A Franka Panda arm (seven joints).
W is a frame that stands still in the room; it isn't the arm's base.
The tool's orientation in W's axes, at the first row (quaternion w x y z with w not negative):
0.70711 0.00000 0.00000 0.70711
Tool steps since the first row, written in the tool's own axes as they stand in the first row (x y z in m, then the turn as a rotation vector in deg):
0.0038 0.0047 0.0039 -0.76 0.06 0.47
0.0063 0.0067 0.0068 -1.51 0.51 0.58
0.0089 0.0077 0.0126 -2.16 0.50 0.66
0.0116 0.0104 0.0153 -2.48 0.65 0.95
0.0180 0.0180 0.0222 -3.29 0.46 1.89
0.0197 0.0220 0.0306 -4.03 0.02 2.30
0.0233 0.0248 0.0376 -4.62 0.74 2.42
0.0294 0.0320 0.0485 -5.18 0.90 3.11
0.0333 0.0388 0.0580 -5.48 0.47 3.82
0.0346 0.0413 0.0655 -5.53 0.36 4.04
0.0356 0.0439 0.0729 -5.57 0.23 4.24
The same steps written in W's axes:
-0.0047 0.0038 0.0039 -0.06 -0.76 0.47
-0.0067 0.0063 0.0068 -0.51 -1.51 0.58
-0.0077 0.0089 0.0126 -0.50 -2.16 0.66
-0.0104 0.0116 0.0153 -0.65 -2.48 0.95
-0.0180 0.0180 0.0222 -0.46 -3.29 1.89
-0.0220 0.0197 0.0306 -0.02 -4.03 2.30
-0.0248 0.0233 0.0376 -0.74 -4.62 2.42
-0.0320 0.0294 0.0485 -0.90 -5.18 3.11
-0.0388 0.0333 0.0580 -0.47 -5.48 3.82
-0.0413 0.0346 0.0655 -0.36 -5.53 4.04
-0.0439 0.0356 0.0729 -0.23 -5.57 4.24

